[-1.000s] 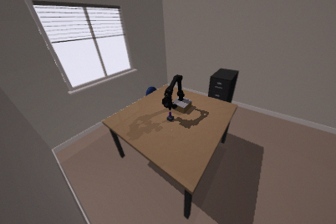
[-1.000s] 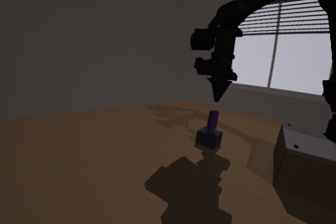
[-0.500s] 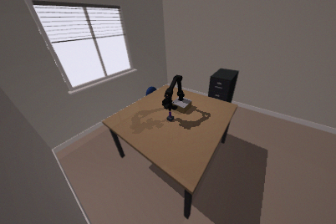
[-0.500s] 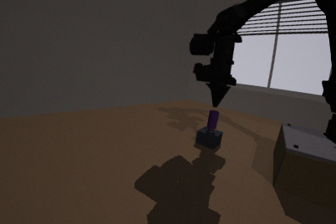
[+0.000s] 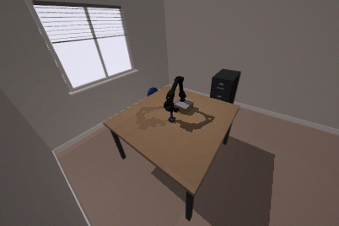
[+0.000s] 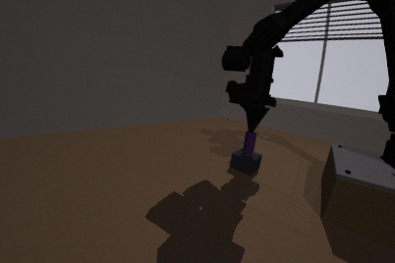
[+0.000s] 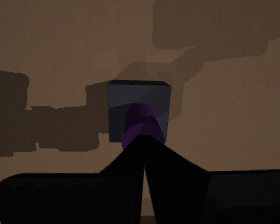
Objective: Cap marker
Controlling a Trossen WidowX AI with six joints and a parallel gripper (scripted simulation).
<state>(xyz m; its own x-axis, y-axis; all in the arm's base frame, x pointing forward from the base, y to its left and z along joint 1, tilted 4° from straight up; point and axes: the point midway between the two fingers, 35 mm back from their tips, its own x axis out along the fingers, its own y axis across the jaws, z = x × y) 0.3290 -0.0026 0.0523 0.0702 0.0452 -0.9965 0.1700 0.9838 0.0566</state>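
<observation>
My gripper tip is 30 mm above the purple cap. Also, from my gripper tip: dark holder block: 80 mm below.
</observation>
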